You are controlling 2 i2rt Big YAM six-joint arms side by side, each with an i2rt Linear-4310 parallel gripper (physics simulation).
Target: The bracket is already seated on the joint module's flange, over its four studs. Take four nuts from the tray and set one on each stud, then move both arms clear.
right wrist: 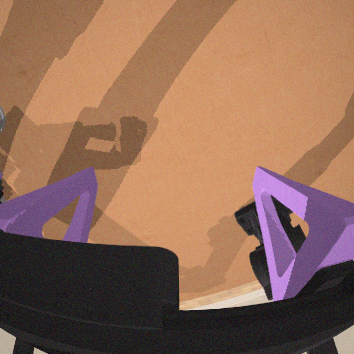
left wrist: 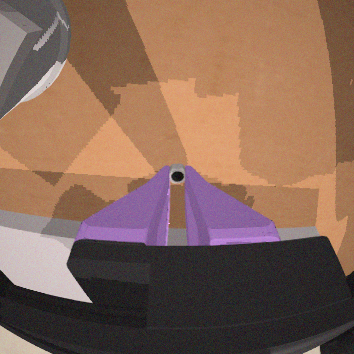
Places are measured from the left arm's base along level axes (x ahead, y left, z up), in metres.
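Pixels of known places: left gripper, fingertip midpoint: (left wrist: pixel 176 174); right gripper, fingertip midpoint: (right wrist: pixel 174 175).
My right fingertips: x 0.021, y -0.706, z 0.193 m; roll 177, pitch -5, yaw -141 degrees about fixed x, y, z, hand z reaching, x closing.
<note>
For each thing: its top centre in the pictures, then the offset to it from my right fingertips. "*": a spot on its surface instead. Level surfaces: height alone.
- small grey nut, middle of its top: (left wrist: pixel 177 176) 0.167 m ahead, 0.293 m left, 0.188 m down
- grey joint module, surface spot: (left wrist: pixel 56 37) * 0.186 m ahead, 0.203 m left, 0.184 m down
- brown table, its level: 0.193 m down
- rounded grey edge, surface spot: (right wrist: pixel 1 119) * 0.185 m ahead, 0.176 m left, 0.185 m down
My left gripper (left wrist: pixel 176 174) is shut on a small grey nut (left wrist: pixel 177 174), held at the fingertips with its dark hole showing. The nut is above the table, near the far rim of the tray (left wrist: pixel 20 222). The tray is partly hidden by the gripper, and no loose nuts can be made out in it. Part of the grey joint module (left wrist: pixel 56 37) shows at the upper left of the left wrist view, apart from the nut; the bracket's studs do not show. My right gripper (right wrist: pixel 174 175) is open and empty above the table.
The brown table (left wrist: pixel 280 125) (right wrist: pixel 215 125) carries broad arm shadows. A black part (right wrist: pixel 248 220) of unclear kind shows behind the right gripper's right finger. A rounded grey edge (right wrist: pixel 1 119) shows at the left border of the right wrist view.
</note>
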